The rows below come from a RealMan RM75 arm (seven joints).
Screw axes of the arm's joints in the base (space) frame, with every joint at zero. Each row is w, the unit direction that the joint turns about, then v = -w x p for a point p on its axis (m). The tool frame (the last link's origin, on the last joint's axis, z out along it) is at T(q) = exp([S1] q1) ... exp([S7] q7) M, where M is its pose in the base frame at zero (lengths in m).
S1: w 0 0 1 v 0 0 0
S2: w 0 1 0 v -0.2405 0 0
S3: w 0 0 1 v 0 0 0
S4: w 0 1 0 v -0.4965 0 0
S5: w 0 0 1 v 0 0 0
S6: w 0 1 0 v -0.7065 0 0
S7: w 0 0 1 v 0 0 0
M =
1 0 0 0
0 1 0 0
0 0 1 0.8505
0 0 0 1
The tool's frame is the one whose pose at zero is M.
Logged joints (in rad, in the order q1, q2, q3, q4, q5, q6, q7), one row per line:
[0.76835 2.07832 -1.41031 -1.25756 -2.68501 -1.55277 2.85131]
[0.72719 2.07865 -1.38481 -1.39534 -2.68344 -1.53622 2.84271]
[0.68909 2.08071 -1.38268 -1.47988 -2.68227 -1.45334 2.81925]
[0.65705 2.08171 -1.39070 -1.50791 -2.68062 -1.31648 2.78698]
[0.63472 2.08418 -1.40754 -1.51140 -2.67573 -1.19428 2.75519]
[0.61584 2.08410 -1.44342 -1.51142 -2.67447 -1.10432 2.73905]
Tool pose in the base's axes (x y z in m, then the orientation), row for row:
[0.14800 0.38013 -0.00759 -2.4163 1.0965 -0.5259]
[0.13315 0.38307 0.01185 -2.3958 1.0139 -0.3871]
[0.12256 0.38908 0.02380 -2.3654 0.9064 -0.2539]
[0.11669 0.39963 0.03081 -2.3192 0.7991 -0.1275]
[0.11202 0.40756 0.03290 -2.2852 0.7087 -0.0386]
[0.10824 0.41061 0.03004 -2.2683 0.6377 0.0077]
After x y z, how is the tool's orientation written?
As a rotation vector, in radians.
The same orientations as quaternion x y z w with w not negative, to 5 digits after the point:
[-0.87206 0.39573 -0.18980 0.21653]
[-0.88128 0.37296 -0.14239 0.25294]
[-0.88821 0.34036 -0.09534 0.29351]
[-0.88929 0.30641 -0.04889 0.33597]
[-0.88886 0.27566 -0.01501 0.36567]
[-0.88941 0.25004 0.00302 0.38266]

